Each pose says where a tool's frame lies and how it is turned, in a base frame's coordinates. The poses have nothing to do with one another.
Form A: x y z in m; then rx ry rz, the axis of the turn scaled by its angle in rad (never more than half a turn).
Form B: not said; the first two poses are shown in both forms.
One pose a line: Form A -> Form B
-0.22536, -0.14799, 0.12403, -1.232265, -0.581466, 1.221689 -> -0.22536, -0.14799, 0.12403, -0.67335, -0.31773, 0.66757, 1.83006
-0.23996, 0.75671, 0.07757, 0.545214, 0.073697, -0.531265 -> -0.23996, 0.75671, 0.07757, 0.71288, 0.09636, -0.69464, 0.76481
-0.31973, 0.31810, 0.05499, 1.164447, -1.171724, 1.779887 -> -0.31973, 0.31810, 0.05499, 0.47952, -0.48252, 0.73296, 2.42835
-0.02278, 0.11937, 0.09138, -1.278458, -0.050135, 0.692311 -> -0.02278, 0.11937, 0.09138, -0.87882, -0.03446, 0.47590, 1.45474
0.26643, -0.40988, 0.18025, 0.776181, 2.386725, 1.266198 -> 0.26643, -0.40988, 0.18025, 0.27611, 0.84904, 0.45043, 2.81108
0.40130, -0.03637, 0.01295, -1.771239, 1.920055, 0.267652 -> 0.40130, -0.03637, 0.01295, -0.67452, 0.73119, 0.10193, 2.62594
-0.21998, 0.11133, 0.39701, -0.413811, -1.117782, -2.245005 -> -0.21998, 0.11133, 0.39701, -0.16280, -0.43976, -0.88324, 2.54180
